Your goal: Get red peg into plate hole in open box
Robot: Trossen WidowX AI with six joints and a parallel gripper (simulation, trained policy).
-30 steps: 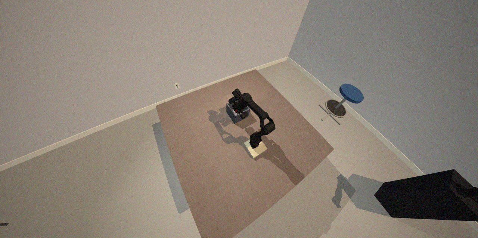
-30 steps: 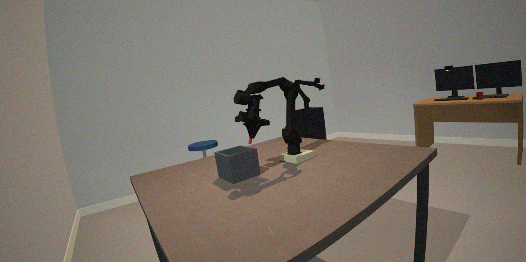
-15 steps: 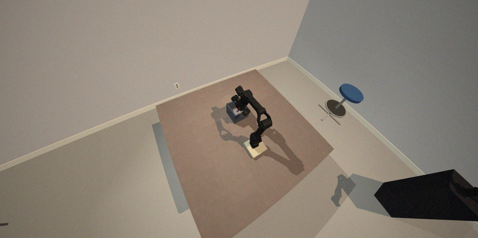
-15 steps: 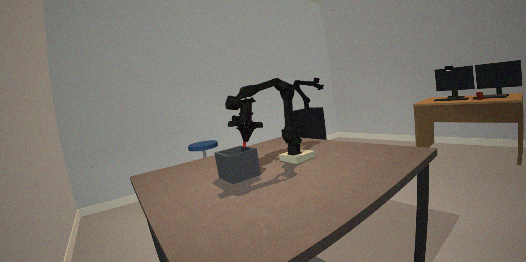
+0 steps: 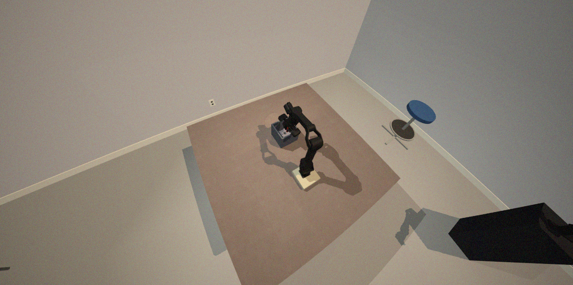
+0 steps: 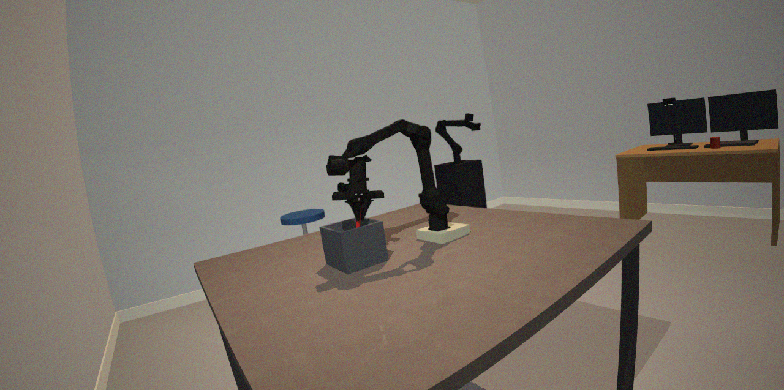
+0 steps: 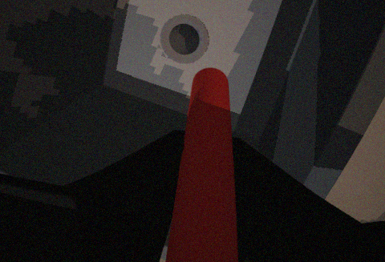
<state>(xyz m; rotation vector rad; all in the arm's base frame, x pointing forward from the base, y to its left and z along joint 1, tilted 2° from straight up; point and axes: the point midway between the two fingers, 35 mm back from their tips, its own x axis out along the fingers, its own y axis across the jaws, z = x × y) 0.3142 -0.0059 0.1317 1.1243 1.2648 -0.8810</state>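
My gripper tip is now 10 mm to the left of the red peg and 10 mm below it. Round my gripper tip: plate (100 mm below, 30 mm ahead, 10 mm to the right).
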